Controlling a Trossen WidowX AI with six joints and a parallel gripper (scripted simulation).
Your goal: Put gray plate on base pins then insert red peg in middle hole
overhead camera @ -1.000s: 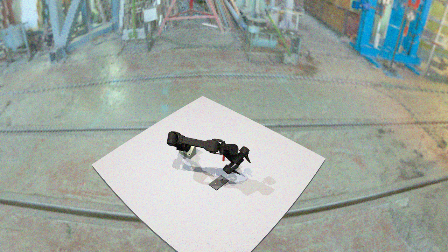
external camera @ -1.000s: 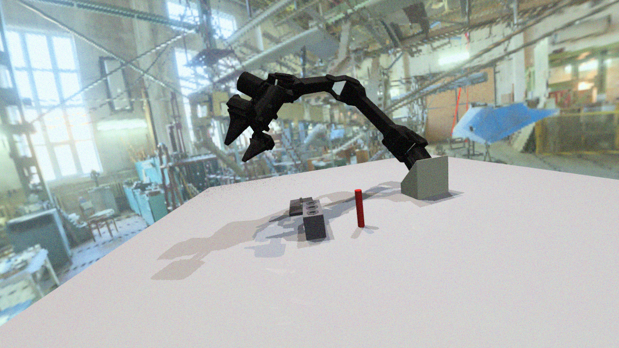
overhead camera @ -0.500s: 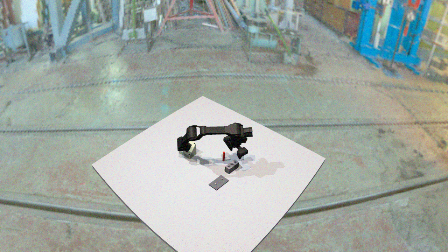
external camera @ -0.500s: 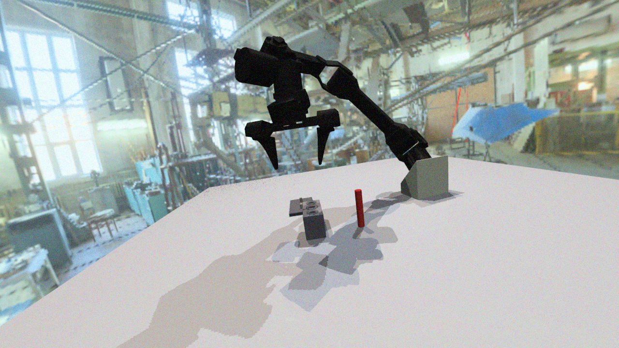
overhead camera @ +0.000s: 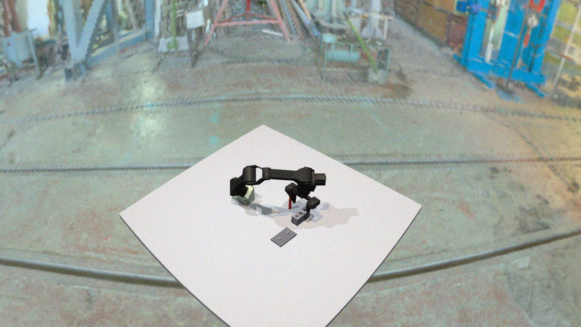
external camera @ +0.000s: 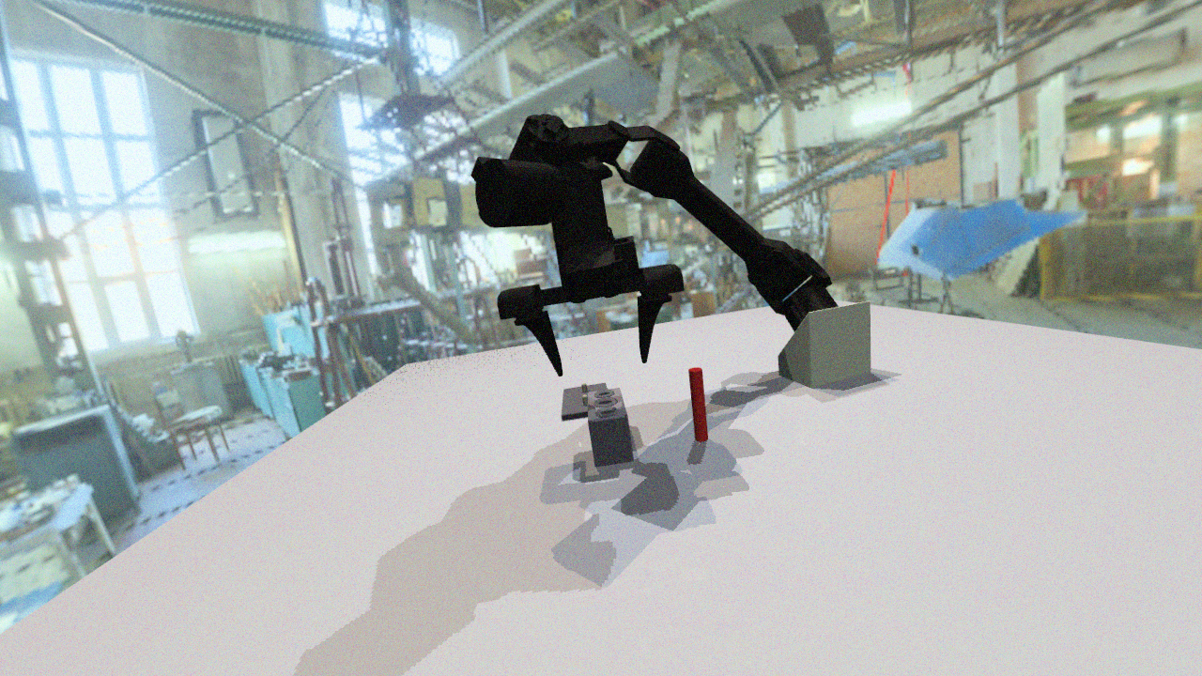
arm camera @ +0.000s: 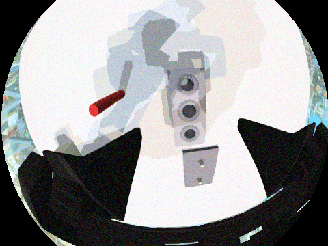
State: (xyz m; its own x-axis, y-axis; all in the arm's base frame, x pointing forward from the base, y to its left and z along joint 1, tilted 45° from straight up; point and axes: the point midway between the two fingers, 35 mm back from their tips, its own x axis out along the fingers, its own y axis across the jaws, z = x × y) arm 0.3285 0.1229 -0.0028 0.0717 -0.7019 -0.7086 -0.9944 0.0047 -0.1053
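My gripper tip is now 50 mm above the gray plate. Also, from my gripper tip: red peg: 90 mm behind, 30 mm to the left, 50 mm below; dark base: 20 mm ahead, 160 mm to the right, 80 mm below.
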